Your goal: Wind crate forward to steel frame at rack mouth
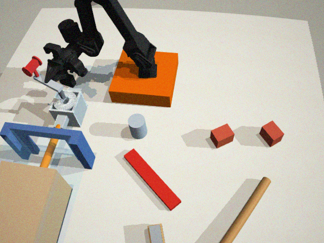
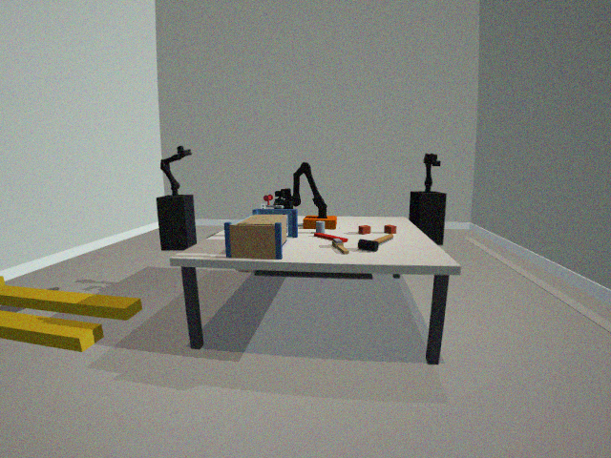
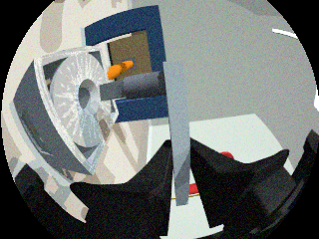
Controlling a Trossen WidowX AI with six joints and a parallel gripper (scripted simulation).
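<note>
Now: gripper tip 1 cm past the winch handle, 1 cm to the left of it and 1 cm below it. The rest, counted from my gripper tip: red knob 3 cm behind, 4 cm to the right, 4 cm above; flat red bar 27 cm ahead, 34 cm to the left, 15 cm below; grey winch 4 cm to the left, 12 cm below.
</note>
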